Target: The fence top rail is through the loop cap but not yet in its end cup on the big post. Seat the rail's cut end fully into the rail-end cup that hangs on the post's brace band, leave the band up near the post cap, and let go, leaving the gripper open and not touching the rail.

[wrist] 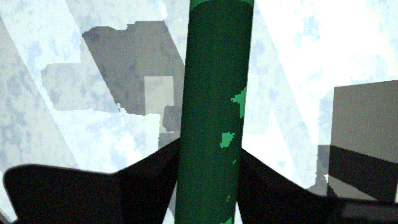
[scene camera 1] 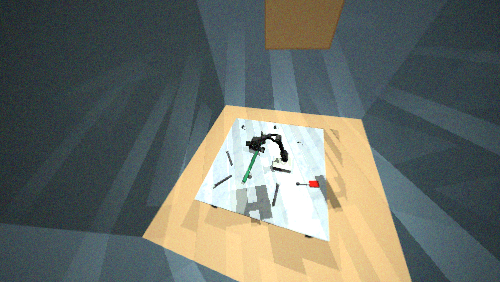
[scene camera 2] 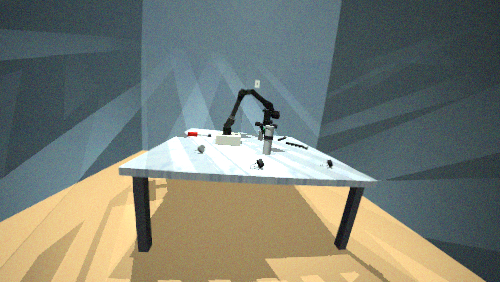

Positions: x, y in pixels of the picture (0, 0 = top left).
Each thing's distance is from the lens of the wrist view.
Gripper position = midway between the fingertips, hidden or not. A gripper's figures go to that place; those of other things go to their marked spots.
my gripper (wrist: 206, 145): 0.11 m
green top rail (wrist: 218, 48): 0.07 m
